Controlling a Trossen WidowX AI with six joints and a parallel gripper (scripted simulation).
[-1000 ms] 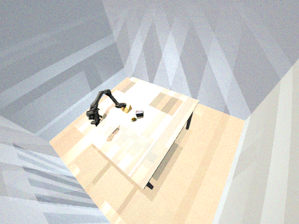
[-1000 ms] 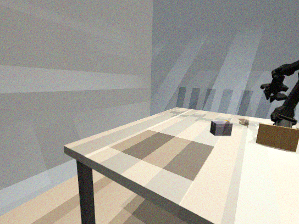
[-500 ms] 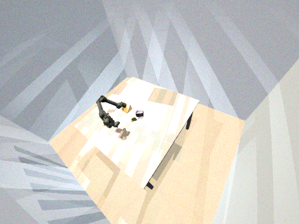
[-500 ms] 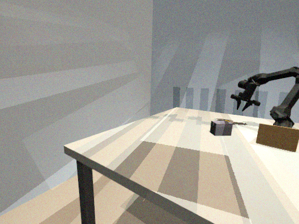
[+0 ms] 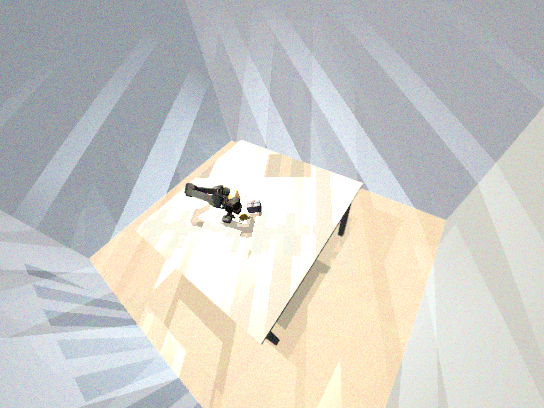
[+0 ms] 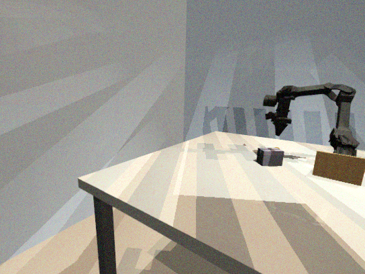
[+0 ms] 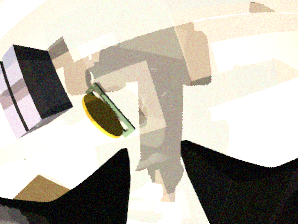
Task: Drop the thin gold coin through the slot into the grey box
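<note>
My gripper tip is 10 mm past the gold coin, 60 mm to the right of it and 80 mm above it.
</note>
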